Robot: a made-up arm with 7 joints.
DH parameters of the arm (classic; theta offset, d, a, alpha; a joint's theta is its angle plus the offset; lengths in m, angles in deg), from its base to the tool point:
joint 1: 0 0.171 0 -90
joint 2: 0 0 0 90
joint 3: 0 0.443 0.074 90
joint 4: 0 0 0.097 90
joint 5: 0 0.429 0 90
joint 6: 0 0 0.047 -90
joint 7: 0 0.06 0 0
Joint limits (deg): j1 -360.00..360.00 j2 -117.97..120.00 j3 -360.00..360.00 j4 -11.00..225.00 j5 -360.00..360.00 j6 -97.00..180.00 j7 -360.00..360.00
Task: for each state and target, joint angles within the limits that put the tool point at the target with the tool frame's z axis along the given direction. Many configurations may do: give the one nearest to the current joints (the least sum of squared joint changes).
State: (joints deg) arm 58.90 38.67 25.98 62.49 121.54 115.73 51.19
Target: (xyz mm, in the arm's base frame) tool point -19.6 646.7 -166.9 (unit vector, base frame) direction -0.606 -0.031 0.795
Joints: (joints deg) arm 73.04 77.23 15.45 88.32 86.69 129.66 51.19
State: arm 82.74 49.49 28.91 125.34 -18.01 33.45 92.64
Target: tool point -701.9 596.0 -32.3 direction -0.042 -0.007 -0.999
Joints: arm 132.99 85.55 23.90 146.28 -24.91 61.99 92.64
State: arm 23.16 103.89 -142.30 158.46 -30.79 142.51 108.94
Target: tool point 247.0 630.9 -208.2 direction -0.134 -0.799 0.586
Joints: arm 58.85 117.58 -119.76 200.12 -45.71 180.00 108.94
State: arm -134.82 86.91 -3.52 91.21 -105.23 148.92 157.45
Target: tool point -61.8 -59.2 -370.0 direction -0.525 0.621 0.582
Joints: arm -153.45 111.30 10.88 59.21 -58.05 128.89 157.45
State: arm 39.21 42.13 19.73 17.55 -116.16 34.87 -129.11
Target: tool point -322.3 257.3 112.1 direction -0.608 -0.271 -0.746
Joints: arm 69.90 53.52 67.08 32.37 -110.22 6.89 -129.11
